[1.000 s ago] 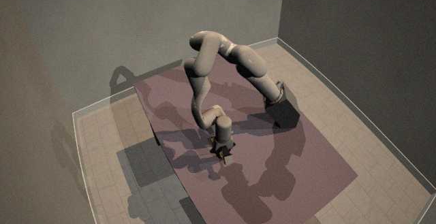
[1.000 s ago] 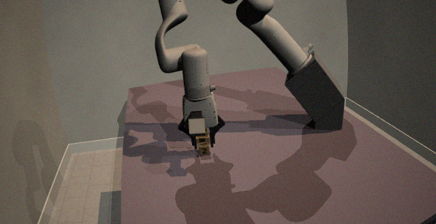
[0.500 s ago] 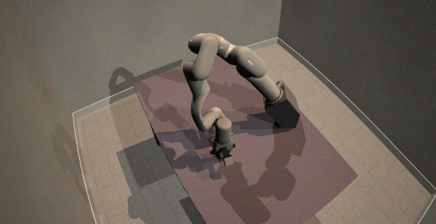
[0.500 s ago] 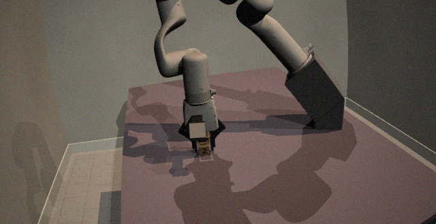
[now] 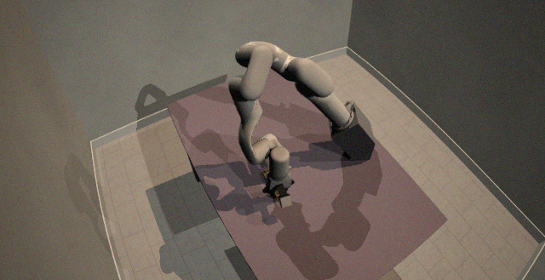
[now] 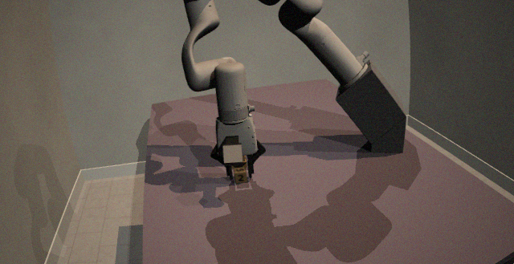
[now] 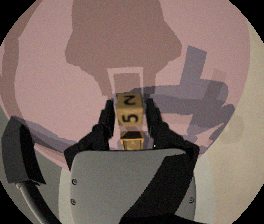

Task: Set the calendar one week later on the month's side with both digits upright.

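Right now the yellow digit cube is 1 cm below my hand. From my hand the other things lie so: tray 4 cm behind, 10 cm to the right, 2 cm below.
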